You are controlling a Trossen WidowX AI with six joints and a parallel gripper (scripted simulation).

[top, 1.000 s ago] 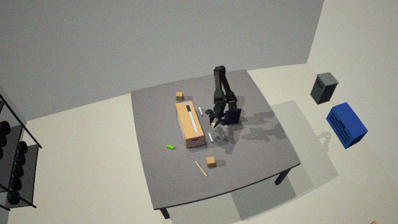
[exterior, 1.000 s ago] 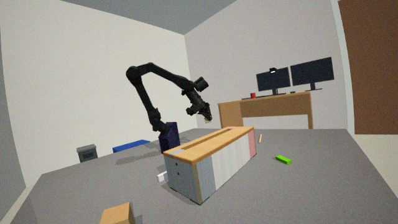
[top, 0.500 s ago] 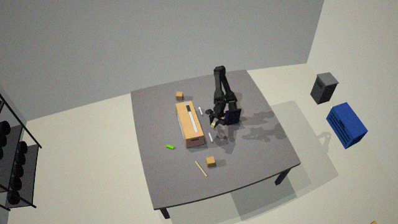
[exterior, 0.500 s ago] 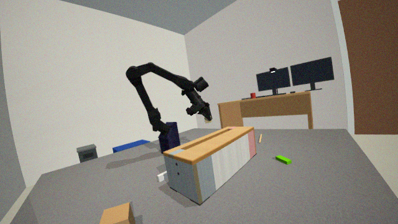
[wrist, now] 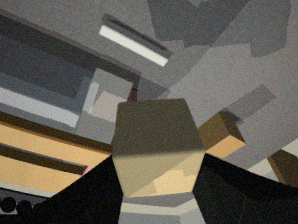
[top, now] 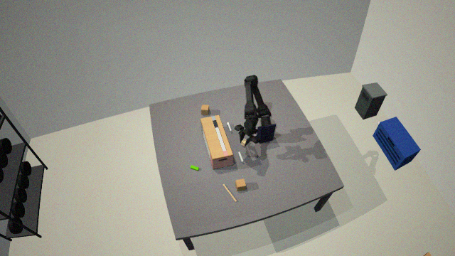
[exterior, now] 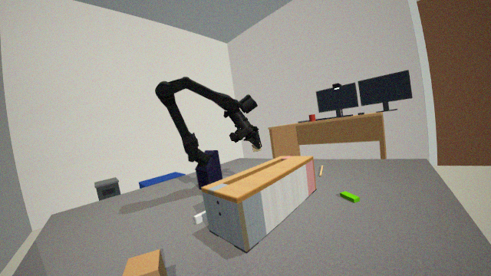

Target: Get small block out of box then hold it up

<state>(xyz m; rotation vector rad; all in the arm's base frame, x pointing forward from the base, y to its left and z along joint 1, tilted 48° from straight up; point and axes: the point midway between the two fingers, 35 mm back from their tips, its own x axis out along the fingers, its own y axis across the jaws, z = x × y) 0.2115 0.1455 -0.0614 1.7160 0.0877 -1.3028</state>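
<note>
Now: the small tan block 1 cm behind my gripper tip and 1 cm to the right of it. Round my gripper tip: long box: 12 cm ahead, 15 cm to the right, 11 cm below; wooden stick: 15 cm ahead, 26 cm to the left, 17 cm below.
</note>
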